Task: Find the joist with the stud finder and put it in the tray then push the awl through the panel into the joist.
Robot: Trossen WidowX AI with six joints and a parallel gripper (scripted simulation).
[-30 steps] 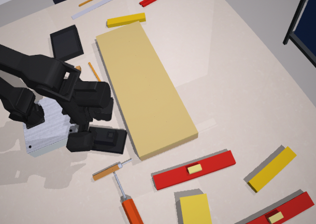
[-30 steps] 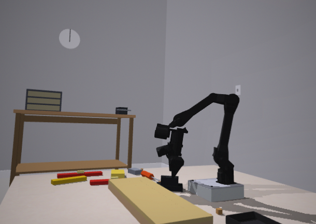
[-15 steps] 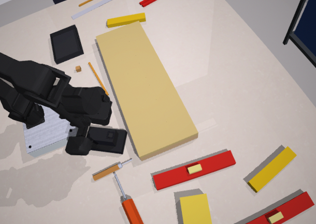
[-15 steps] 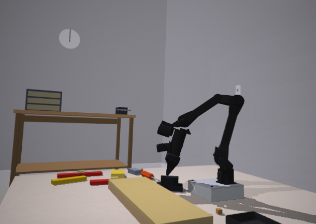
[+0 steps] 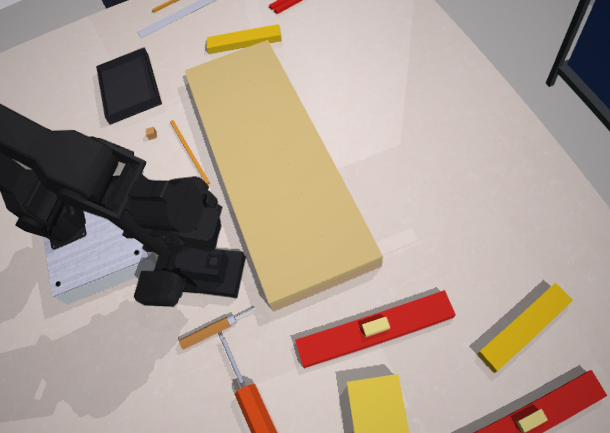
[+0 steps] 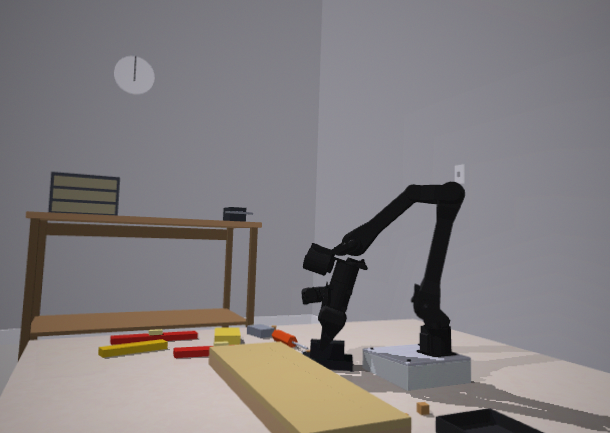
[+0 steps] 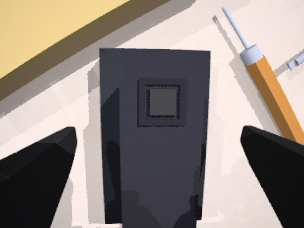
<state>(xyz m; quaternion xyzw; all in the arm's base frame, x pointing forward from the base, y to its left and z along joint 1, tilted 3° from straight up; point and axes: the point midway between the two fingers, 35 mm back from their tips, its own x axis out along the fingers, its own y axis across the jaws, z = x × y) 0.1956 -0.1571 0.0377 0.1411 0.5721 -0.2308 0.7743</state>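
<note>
My gripper tip is right at the stud finder. Round my gripper tip: black tray 40 mm behind, 480 mm to the left, 30 mm below; orange screwdriver 10 mm behind, 170 mm to the right, 30 mm below; ruler 160 mm ahead, 670 mm to the left, 50 mm below.
</note>
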